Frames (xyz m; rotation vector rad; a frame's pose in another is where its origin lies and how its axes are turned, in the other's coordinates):
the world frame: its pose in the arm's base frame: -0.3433 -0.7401 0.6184 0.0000 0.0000 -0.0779
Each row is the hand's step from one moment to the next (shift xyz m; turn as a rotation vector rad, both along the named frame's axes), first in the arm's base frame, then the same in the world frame.
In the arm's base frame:
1: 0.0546 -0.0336 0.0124 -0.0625 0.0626 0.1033
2: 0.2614 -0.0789 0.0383 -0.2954 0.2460 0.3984
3: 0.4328 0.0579 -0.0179 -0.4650 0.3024 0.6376
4: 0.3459 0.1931 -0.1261 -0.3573 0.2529 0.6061
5: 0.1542 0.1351 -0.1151 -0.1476 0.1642 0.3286
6: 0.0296 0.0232 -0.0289 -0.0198 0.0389 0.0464
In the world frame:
1: 0.0570 -0.0292 0.0124 -0.0672 0.0575 0.1033
2: 0.2667 -0.0583 0.0383 -0.3136 0.2223 0.3984
3: 0.4270 0.0914 -0.0179 -0.4871 0.2653 0.6376
4: 0.3298 0.2194 -0.1261 -0.3759 0.2243 0.6061
5: 0.1432 0.1467 -0.1151 -0.1599 0.1522 0.3286
6: 0.0277 0.0254 -0.0289 -0.0228 0.0372 0.0464

